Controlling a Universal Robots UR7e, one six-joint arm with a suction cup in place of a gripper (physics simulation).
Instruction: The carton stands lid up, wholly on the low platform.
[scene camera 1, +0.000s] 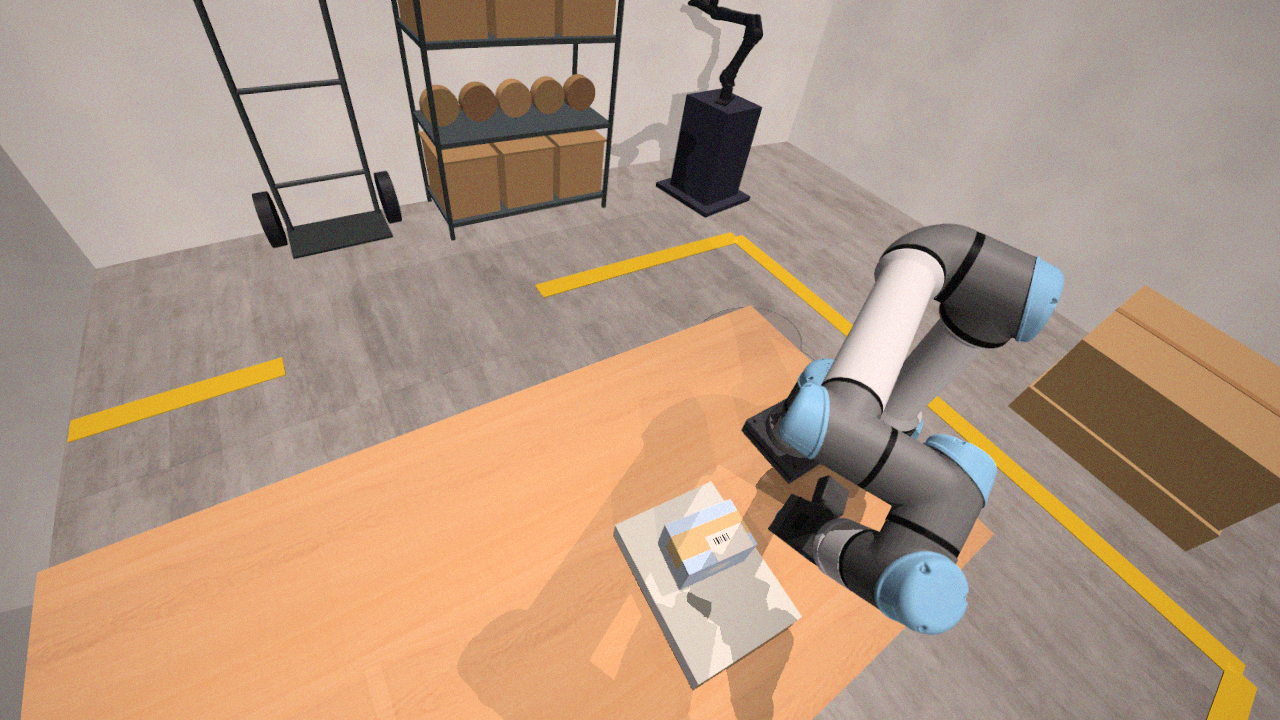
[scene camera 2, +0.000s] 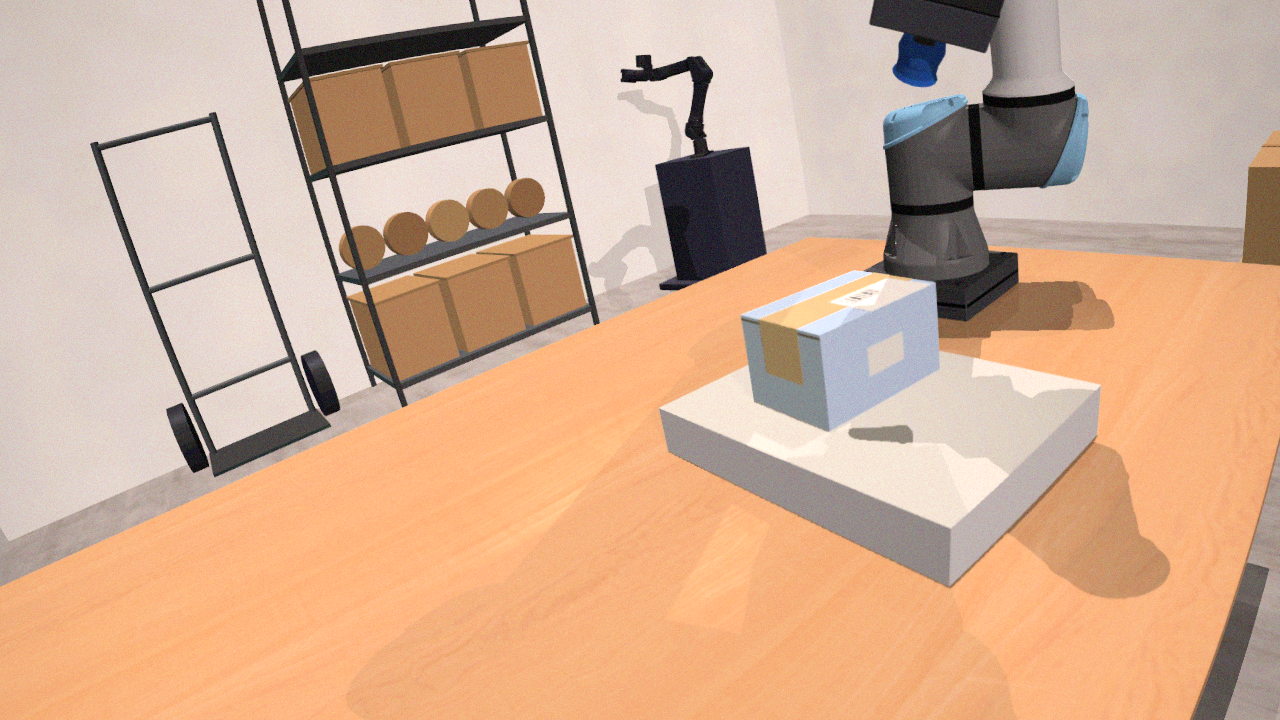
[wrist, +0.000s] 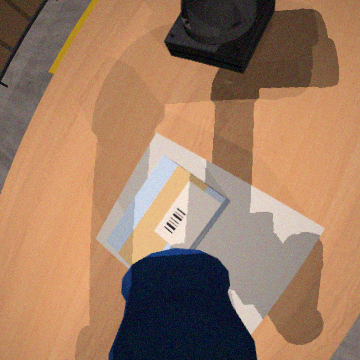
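Note:
The blue-white carton stands upright on the low grey platform. Its lid face is up, with a tan tape strip and a white barcode label. Its base appears to lie wholly inside the platform's edges, near one corner. My gripper, a blue suction cup, hangs well above the carton and platform, apart from both, with nothing on it. The cup hides the near end of the carton in the wrist view. In scene camera 1 the cup is hidden behind its dark mount.
The platform lies on the wooden table. The arm's black base stands beyond the platform. A shelf rack, a hand truck, a dark pedestal and a large cardboard box stand off the table.

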